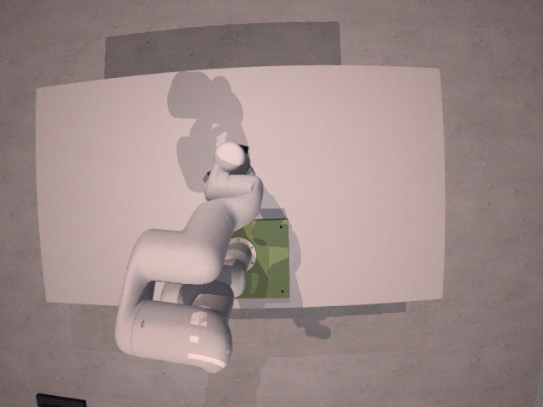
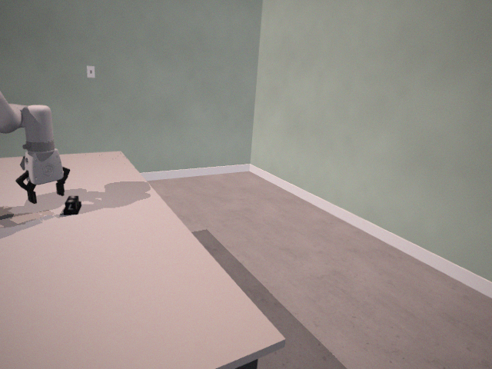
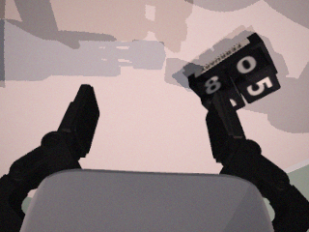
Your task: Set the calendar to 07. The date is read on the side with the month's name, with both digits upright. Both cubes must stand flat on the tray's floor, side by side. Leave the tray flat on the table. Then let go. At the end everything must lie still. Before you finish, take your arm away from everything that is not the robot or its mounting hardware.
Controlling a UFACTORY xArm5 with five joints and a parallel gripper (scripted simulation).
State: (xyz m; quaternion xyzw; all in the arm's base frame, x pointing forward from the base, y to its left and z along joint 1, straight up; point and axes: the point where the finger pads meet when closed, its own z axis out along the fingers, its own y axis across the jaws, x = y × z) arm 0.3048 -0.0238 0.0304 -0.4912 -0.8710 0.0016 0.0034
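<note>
The black cube is 70 mm ahead of my hand, 20 mm to the left of it and 50 mm below it. The rest, counted from my hand: black calendar tray: 70 mm ahead, 30 mm to the left, 60 mm below.
</note>
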